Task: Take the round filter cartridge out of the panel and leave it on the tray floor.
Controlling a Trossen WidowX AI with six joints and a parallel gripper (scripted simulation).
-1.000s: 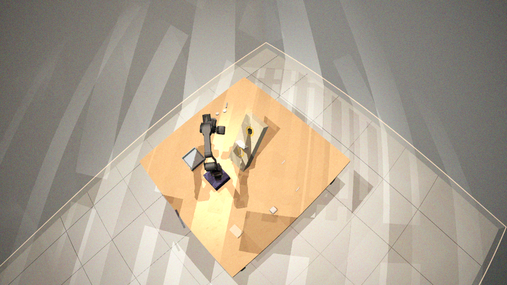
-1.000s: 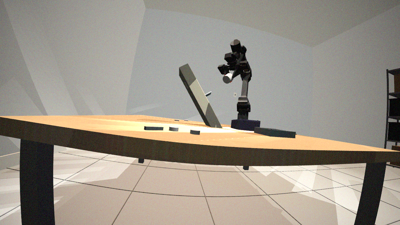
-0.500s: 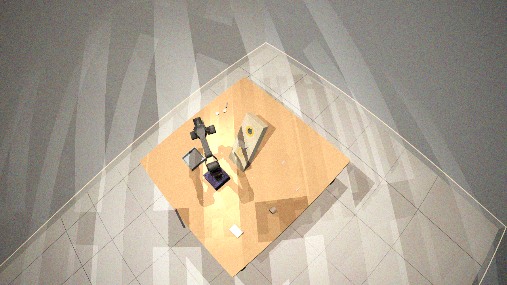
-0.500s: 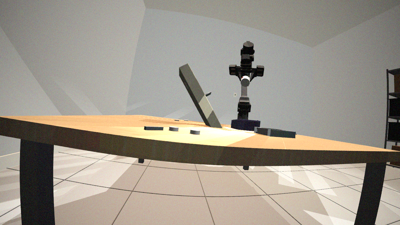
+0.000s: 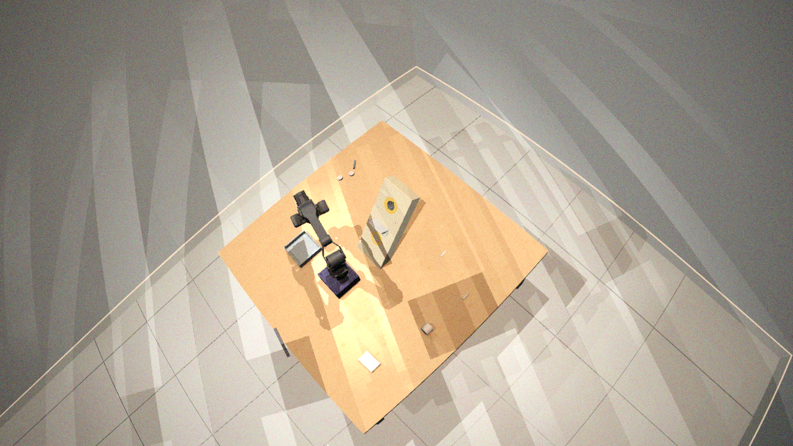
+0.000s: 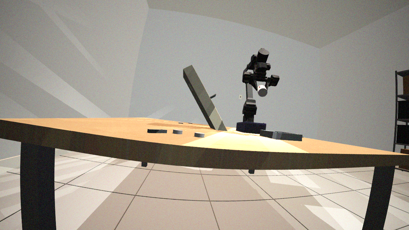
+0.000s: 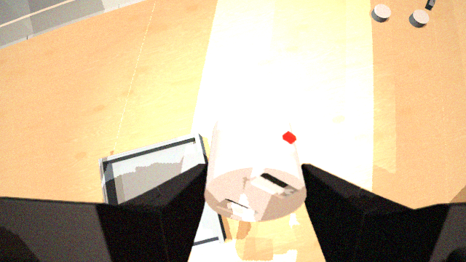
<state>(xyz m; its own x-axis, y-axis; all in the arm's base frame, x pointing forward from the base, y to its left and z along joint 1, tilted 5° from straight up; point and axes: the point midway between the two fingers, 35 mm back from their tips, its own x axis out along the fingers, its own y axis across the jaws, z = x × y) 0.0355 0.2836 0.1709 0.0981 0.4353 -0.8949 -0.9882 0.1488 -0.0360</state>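
Now: gripper tip 13 cm past the grey tray, 1 cm to the left of it and 21 cm above it. The rest, counted from my gripper tip: white round cartridge: right at my gripper tip; then white card: 19 cm behind, 71 cm to the right, 22 cm below; then short bar: 40 cm ahead, 27 cm to the left, 22 cm below.
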